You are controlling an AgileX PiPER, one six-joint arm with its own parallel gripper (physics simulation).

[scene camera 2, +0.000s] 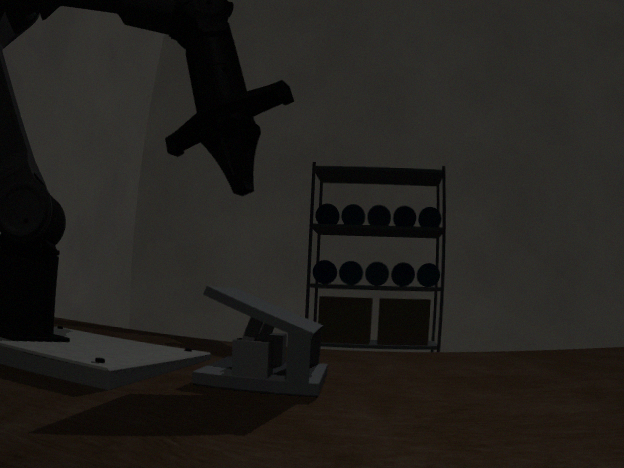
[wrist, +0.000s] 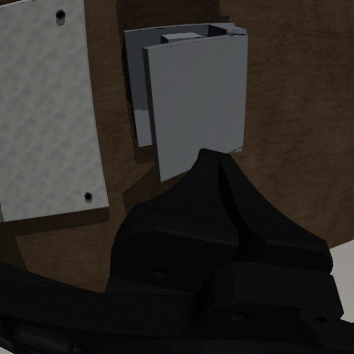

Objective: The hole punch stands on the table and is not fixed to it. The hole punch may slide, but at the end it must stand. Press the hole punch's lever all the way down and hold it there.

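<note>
The grey hole punch (scene camera 2: 254,380) (wrist: 144,127) stands upright on the table, beside the white base plate. Its lever (scene camera 2: 262,309) (wrist: 200,105) is a flat, wide plate that is raised; it slopes from its high end on the robot's side down to the hinge posts on the right in the scene view. My black gripper (scene camera 2: 242,192) (wrist: 209,169) is shut, with its fingertips together and nothing between them. It hangs in the air well above the lever and points down, apart from it. In the wrist view the fingertips overlap the lever's lower edge.
The robot's white base plate (scene camera 2: 115,352) (wrist: 45,115) lies close to the hole punch, with dark bolts on it. The brown wooden table (scene camera 2: 453,403) (wrist: 300,100) carries both. A shelf rack (scene camera 2: 378,231) with dark round things and boxes stands behind the table by the wall.
</note>
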